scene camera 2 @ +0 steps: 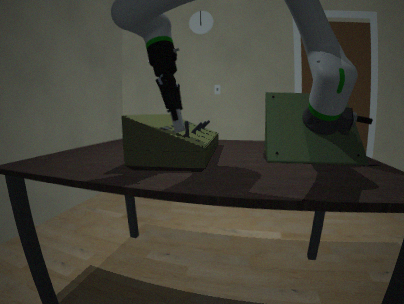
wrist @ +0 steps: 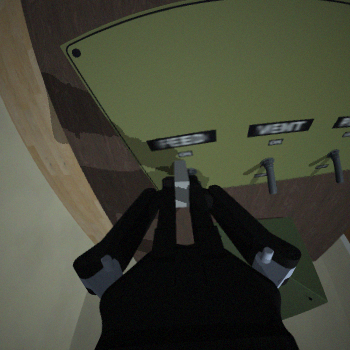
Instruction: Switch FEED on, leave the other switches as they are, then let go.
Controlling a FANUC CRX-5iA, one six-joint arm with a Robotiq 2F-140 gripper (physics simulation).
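Seen in the pictures: gripper, between the fingertips: [scene camera 2: 180, 131] [wrist: 179, 169]; arm's base, origin of its link: [scene camera 2: 321, 120].
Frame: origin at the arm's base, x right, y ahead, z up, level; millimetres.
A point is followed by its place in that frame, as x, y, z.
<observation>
The olive switch box [scene camera 2: 162, 147] {-338, 481, -80} [wrist: 210, 75] {-251, 582, -1} stands on the table with a sloping top. The FEED label [wrist: 182, 140] {-271, 506, -28} has a small ON label [wrist: 185, 154] {-265, 481, -38} below it. My gripper [scene camera 2: 178, 126] {-272, 455, -38} [wrist: 179, 169] {-272, 455, -38} is shut and empty, its fingertips low over the panel just below that ON label. The FEED switch [scene camera 2: 187, 129] {-260, 435, -32} [wrist: 192, 171] {-253, 445, -48} is close beside the fingertips; its lever looks nearly upright in the scene view and is mostly hidden in the wrist view. The VENT switch [wrist: 270, 176] {-139, 458, -31} leans away from its ON label [wrist: 275, 142] {-149, 510, -37}. A third switch [wrist: 337, 167] {-24, 485, -31} leans the same way.
The dark brown table [scene camera 2: 240, 192] {-466, 218, -141} carries the box. A green sloping board [scene camera 2: 285, 130] {-62, 138, -41} [wrist: 305, 287] {37, 220, 68} stands to the right, with a grey arm part with a green ring in front of it. Two levers stand close together beyond the FEED lever in the scene view.
</observation>
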